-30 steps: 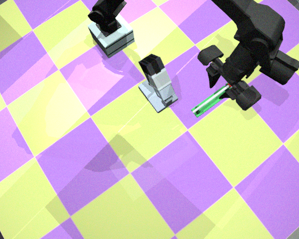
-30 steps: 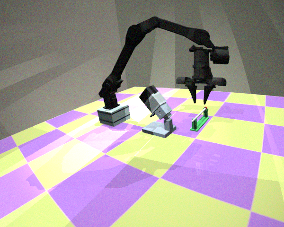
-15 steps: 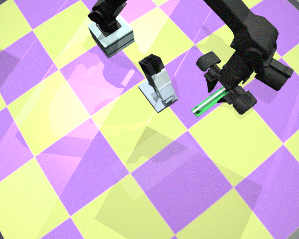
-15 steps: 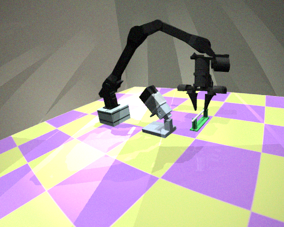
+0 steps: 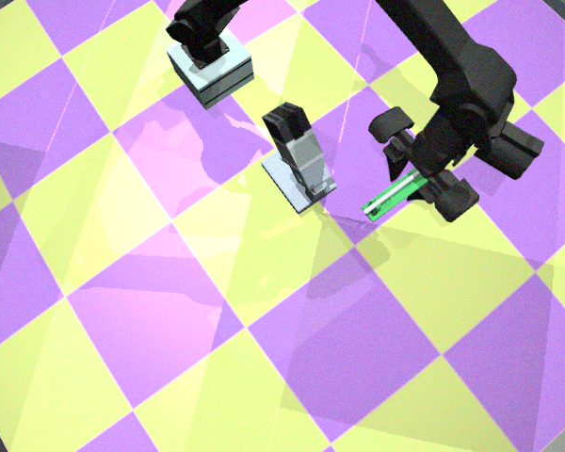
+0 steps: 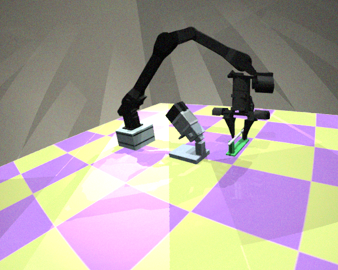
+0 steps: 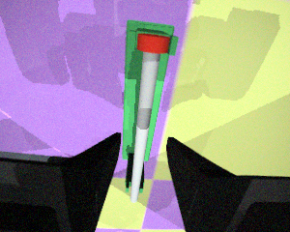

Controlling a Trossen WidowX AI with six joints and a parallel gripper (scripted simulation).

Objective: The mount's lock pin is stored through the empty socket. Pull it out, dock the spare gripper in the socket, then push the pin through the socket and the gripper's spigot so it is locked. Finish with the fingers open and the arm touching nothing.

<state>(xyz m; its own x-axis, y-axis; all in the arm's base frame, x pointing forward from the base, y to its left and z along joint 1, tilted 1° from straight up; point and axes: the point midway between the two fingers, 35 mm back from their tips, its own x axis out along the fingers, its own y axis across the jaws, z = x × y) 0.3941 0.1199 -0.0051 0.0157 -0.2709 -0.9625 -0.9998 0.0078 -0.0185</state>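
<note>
Right now the green rack is 10 mm to the left of my gripper tip and 10 mm below it. Also, from my gripper tip: spare gripper 130 mm behind, 110 mm to the right, 80 mm above; then grey mount 110 mm behind, 110 mm to the right, 20 mm above.
</note>
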